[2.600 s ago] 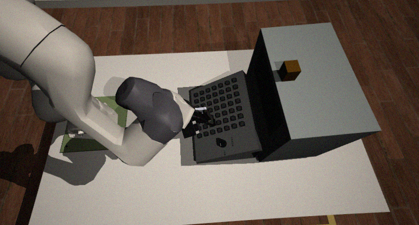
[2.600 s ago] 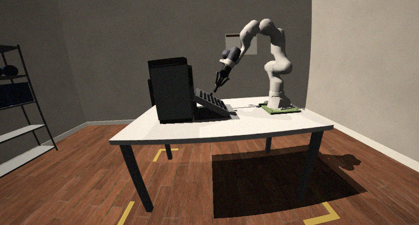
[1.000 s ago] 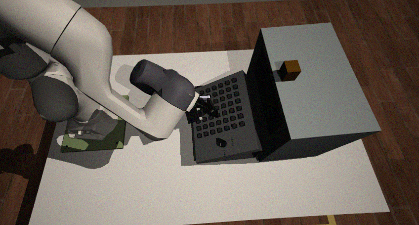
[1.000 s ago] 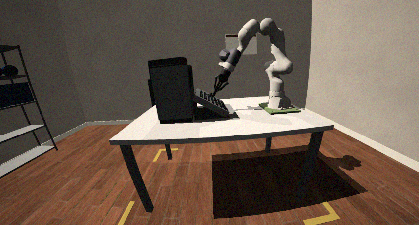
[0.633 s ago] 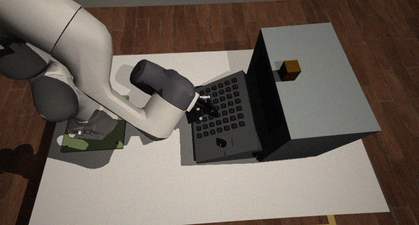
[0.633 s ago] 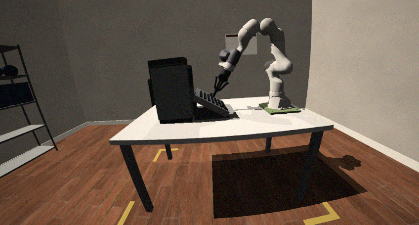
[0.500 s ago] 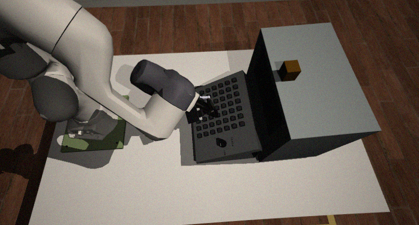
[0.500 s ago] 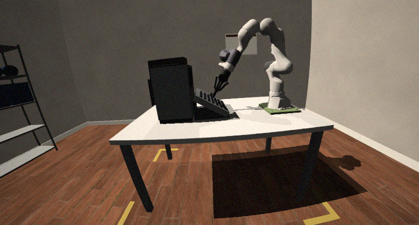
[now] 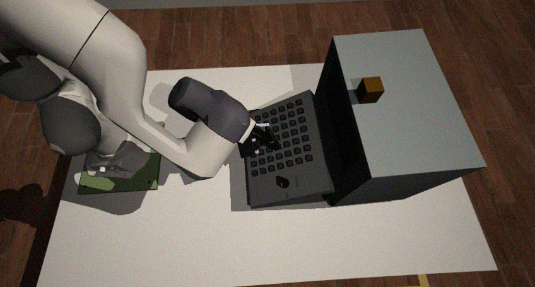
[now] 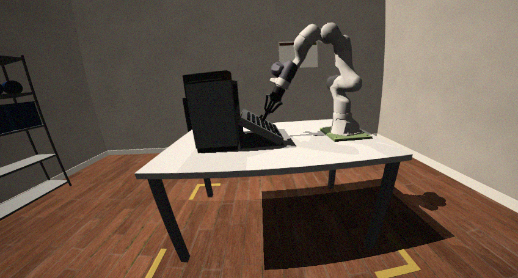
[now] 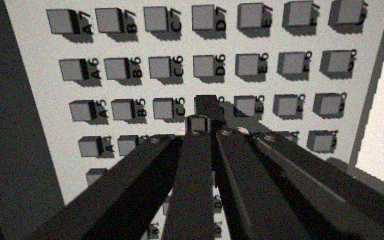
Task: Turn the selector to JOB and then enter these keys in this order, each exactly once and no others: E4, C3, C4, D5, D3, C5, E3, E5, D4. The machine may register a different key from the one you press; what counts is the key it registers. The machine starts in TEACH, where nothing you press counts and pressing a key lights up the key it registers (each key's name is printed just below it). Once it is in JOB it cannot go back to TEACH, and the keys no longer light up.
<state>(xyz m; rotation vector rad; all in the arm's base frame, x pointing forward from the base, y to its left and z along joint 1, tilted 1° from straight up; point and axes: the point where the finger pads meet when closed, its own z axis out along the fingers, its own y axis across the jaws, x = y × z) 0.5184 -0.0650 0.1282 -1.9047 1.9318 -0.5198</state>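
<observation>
Right now my hand is 5 cm short of the key C5 and 2 cm above it. The rest, counted from my hand: a5 key: 11 cm ahead, 2 cm above; then c6 key: 5 cm ahead, 3 cm to the right, 2 cm below; then sloped keypad: 5 cm ahead, 2 cm to the right, 7 cm below.
</observation>
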